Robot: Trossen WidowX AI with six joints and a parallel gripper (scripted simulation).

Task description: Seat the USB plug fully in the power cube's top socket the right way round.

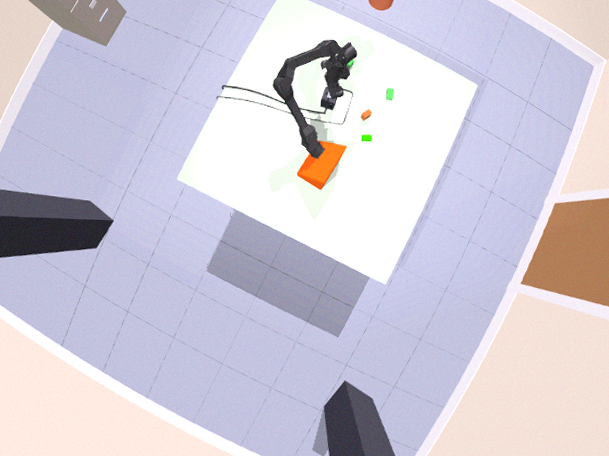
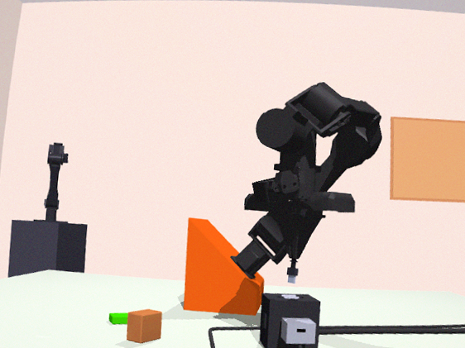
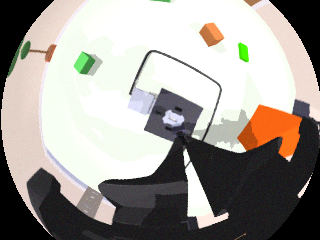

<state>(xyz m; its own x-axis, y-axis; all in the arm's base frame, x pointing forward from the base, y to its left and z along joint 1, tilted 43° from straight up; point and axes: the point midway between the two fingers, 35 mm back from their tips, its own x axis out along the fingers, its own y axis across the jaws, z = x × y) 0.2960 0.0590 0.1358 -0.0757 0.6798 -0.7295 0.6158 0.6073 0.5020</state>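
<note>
Right now the USB plug is 2 cm below my gripper tip. Also, from my gripper tip: brown block 22 cm to the right, 11 cm below, 6 cm ahead; then USB socket 7 cm below.
</note>
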